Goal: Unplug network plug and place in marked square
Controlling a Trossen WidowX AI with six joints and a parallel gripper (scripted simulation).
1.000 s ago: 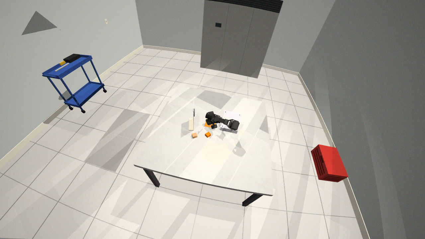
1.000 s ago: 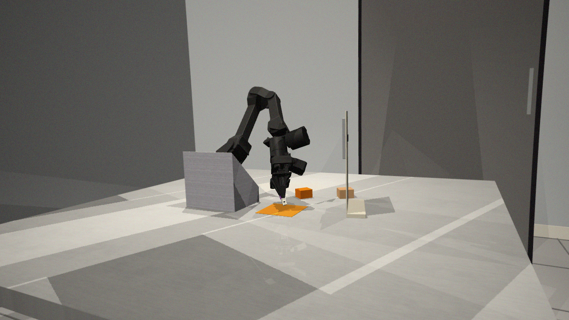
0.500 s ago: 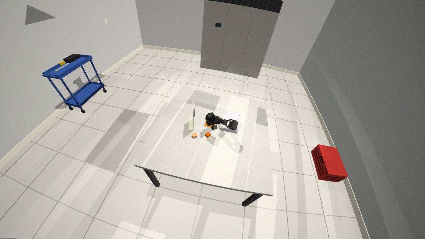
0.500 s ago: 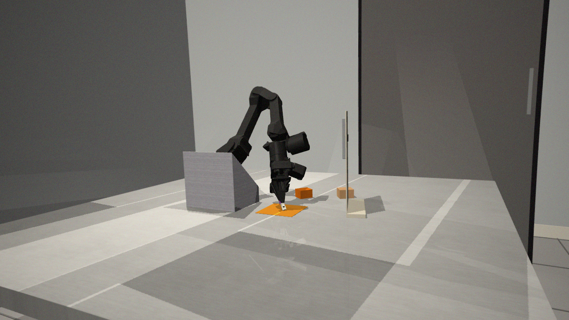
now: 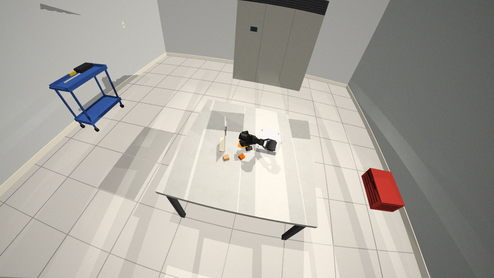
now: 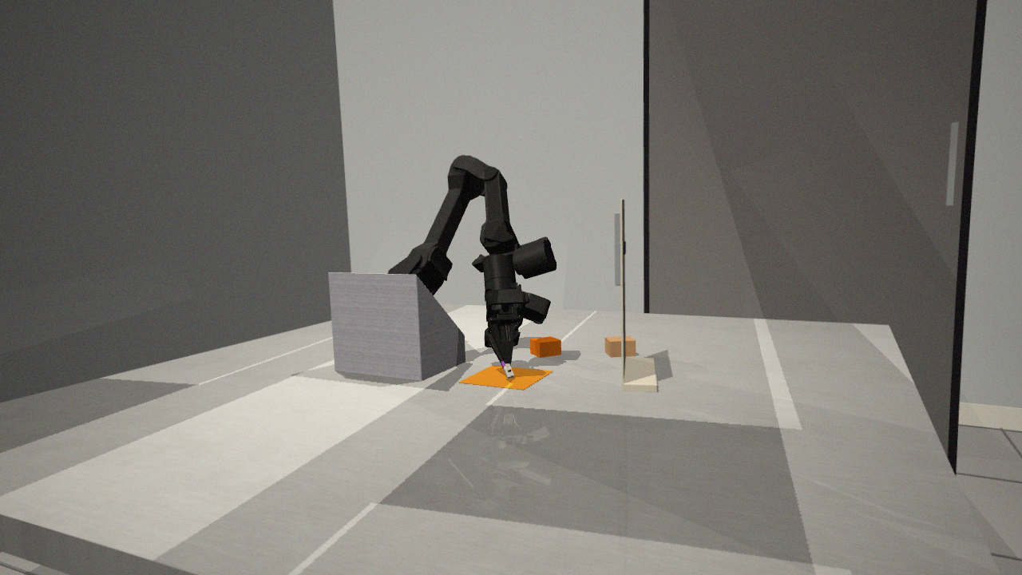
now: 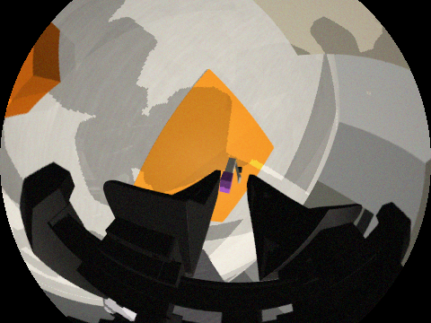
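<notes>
The network plug is right at my gripper tip. From my gripper tip the other things lie so: orange cube: 20 mm behind, 180 mm to the left, 10 mm below; then orange marked square: 20 mm below; then upright panel: 190 mm ahead, 80 mm to the left, 110 mm above.
</notes>
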